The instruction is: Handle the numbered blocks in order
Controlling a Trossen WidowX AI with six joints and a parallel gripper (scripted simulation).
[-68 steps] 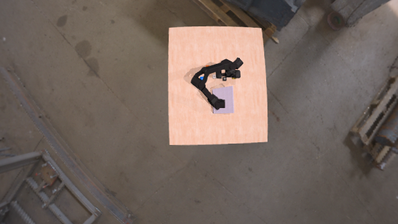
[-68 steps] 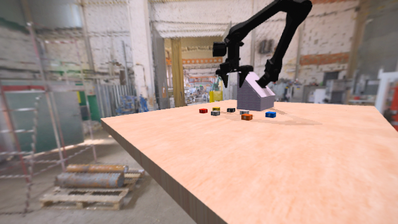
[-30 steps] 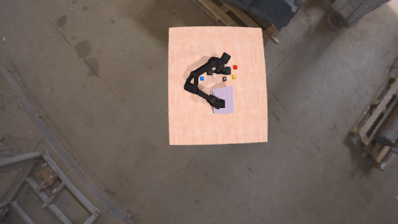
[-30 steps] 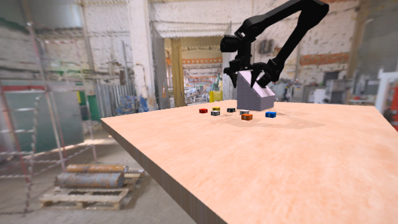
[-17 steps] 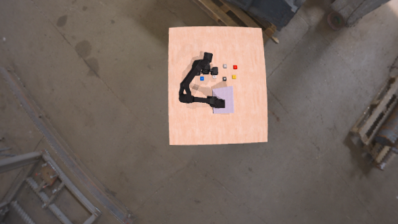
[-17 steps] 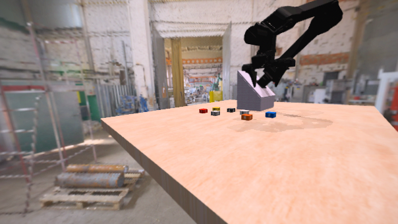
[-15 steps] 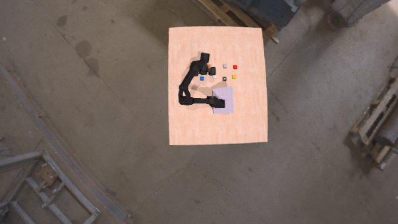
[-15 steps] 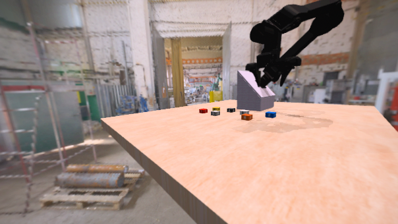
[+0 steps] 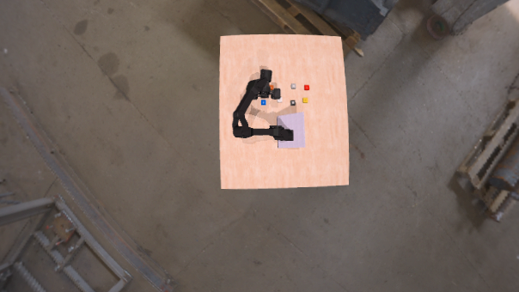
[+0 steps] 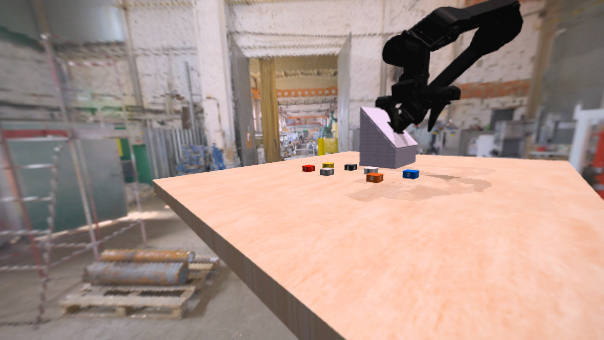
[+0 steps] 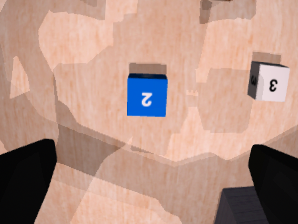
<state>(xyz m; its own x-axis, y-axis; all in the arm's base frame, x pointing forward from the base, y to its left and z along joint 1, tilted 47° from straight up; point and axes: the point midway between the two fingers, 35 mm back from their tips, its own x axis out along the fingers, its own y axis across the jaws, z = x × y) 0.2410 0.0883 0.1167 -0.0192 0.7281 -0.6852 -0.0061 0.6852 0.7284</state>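
The grey block lies 21 cm to the right of my gripper tip, 12 cm below it and 11 cm ahead of it. Also, from my gripper tip: blue block 12 cm below, 1 cm behind; then orange block 12 cm below, 10 cm ahead, 5 cm to the right; then white block 12 cm below, 11 cm to the right, 1 cm ahead.
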